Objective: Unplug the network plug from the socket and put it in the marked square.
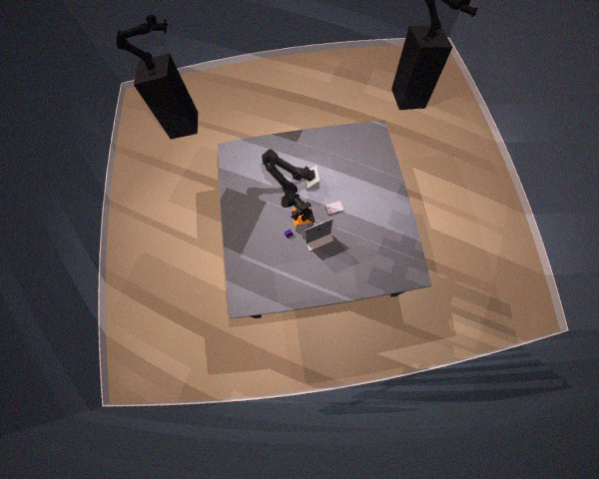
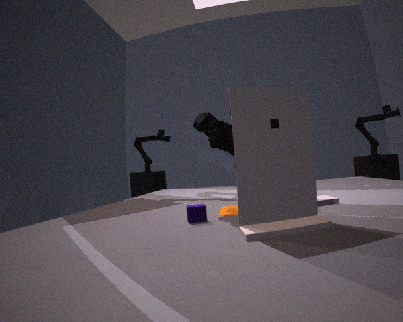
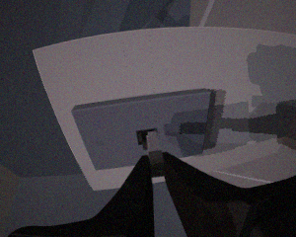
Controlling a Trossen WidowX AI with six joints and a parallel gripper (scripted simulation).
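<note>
My gripper tip is now 8 cm above the upright panel, 5 cm short of it and 2 cm to the right of it. The rest, counted from my gripper tip: flat pale tile 20 cm below, 16 cm to the left, 15 cm behind; purple cube 18 cm below, 17 cm to the right, 2 cm behind.
</note>
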